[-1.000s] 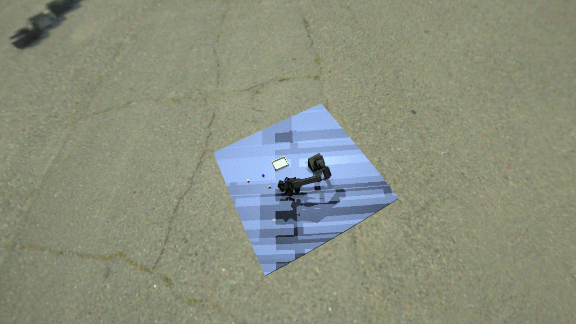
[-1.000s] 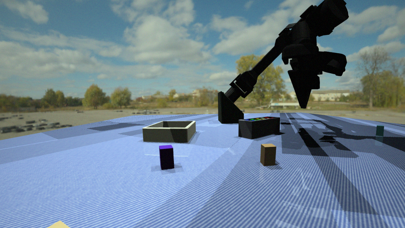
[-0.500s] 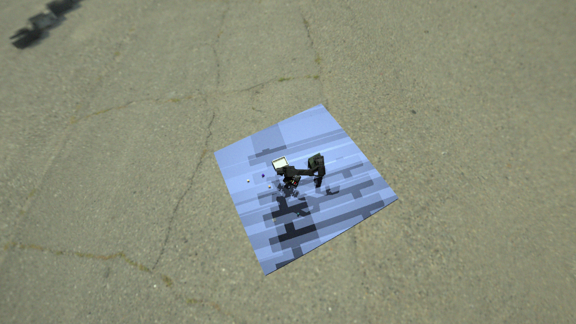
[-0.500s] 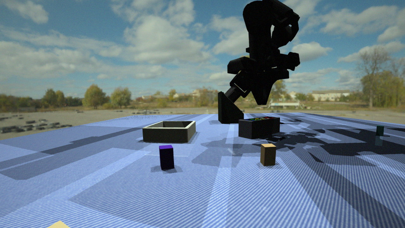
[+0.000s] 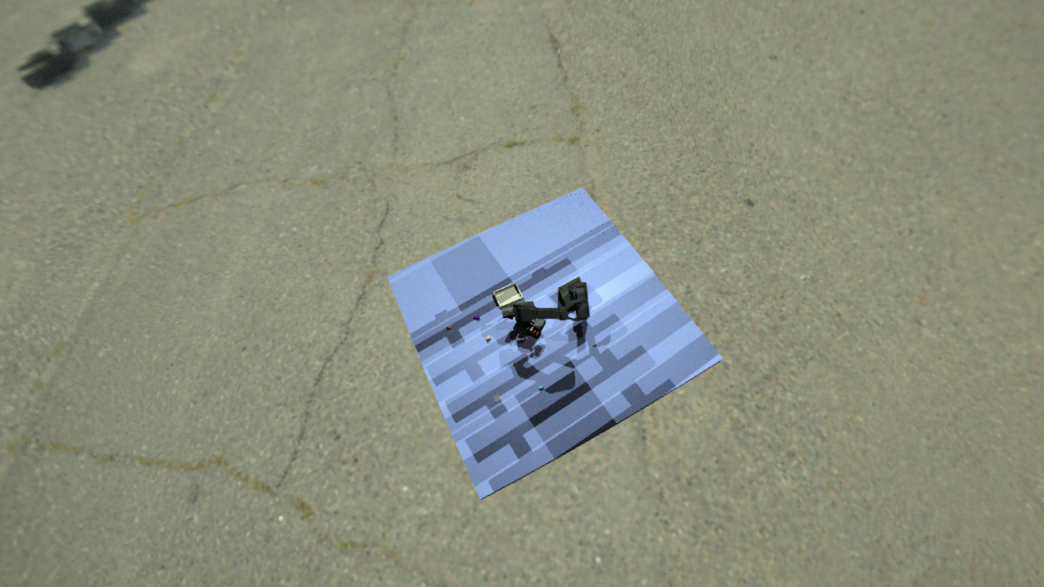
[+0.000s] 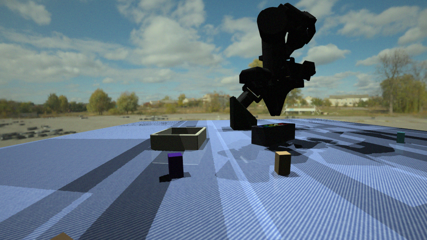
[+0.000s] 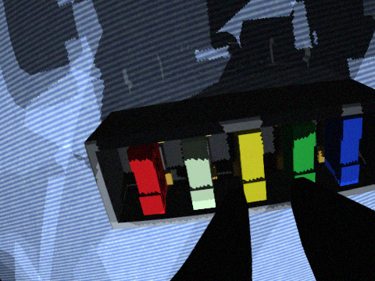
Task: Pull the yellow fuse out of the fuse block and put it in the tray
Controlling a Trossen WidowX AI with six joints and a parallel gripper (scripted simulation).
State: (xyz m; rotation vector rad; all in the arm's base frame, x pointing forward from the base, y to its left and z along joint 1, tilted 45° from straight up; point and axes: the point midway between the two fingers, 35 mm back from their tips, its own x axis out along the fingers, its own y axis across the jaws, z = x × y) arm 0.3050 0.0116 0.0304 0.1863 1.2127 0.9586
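The yellow fuse is 4 cm below my gripper tip. From my gripper tip the other things lie so: blue fuse: 2 cm ahead, 4 cm to the right, 4 cm below; pale fuse: 1 cm behind, 2 cm to the left, 4 cm below; green fuse: 1 cm ahead, 2 cm to the right, 4 cm below.
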